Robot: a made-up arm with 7 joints.
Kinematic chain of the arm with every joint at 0, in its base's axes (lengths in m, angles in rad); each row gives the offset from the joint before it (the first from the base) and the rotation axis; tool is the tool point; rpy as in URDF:
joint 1: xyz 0 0 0.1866 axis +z
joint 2: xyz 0 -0.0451 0.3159 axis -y
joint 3: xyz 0 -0.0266 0.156 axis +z
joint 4: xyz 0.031 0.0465 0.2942 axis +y
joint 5: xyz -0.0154 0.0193 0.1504 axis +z
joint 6: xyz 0 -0.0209 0.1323 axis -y
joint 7: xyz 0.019 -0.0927 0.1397 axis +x
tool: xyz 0 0 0 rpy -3.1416 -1.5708 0
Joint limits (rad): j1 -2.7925..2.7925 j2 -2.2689..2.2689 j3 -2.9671..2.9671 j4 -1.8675..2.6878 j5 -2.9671..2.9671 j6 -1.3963..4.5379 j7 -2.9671..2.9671
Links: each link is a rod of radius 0.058 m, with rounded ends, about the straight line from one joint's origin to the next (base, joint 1, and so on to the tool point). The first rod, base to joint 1, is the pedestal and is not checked.
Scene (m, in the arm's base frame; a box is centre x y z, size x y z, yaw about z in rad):
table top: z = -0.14
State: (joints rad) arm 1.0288 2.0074 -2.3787 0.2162 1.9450 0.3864 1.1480
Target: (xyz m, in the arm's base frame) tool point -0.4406 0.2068 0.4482
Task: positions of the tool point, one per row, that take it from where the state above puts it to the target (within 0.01 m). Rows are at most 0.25 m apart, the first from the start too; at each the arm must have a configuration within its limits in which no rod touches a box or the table.
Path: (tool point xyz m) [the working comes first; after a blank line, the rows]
Joints at the target: 0.1707 1.9881 -2.0364 -1.8675 1.1570 0.7764 1.1480
Straight joint move there: clear.

1: -0.3373 -0.7272 0.1068
2: -0.5225 -0.6252 0.1753
3: -0.6551 -0.4616 0.2483
4: -0.7133 -0.2623 0.3182
5: -0.6887 -0.0617 0.3781
6: -0.5897 0.1044 0.4224
7: -0.4406 0.2068 0.4482

